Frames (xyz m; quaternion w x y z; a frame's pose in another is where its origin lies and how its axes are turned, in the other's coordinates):
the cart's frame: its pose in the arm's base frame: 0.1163 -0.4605 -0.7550 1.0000 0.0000 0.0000 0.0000
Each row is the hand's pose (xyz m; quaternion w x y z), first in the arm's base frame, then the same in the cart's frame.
Working: the arm's base frame: its pose in the cart's frame: -0.1163 0.4605 0.7550 1.0000 0.0000 0.0000 0.0000

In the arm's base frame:
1: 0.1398 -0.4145 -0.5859 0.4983 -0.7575 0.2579 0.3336
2: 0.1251 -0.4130 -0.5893 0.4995 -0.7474 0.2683 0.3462
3: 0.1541 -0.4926 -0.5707 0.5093 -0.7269 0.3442 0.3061
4: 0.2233 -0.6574 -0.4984 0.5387 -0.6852 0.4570 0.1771
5: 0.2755 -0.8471 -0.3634 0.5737 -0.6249 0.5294 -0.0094
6: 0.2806 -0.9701 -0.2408 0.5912 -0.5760 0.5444 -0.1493
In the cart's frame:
1: 0.0235 0.0460 0.1691 0.4983 -0.7575 0.2579 0.3336
2: 0.0088 0.0475 0.1657 0.4995 -0.7474 0.2683 0.3462
3: 0.0378 -0.0321 0.1843 0.5093 -0.7269 0.3442 0.3061
4: 0.1070 -0.1969 0.2566 0.5387 -0.6852 0.4570 0.1771
5: 0.1592 -0.3866 0.3916 0.5737 -0.6249 0.5294 -0.0094
6: 0.1643 -0.5096 0.5142 0.5912 -0.5760 0.5444 -0.1493

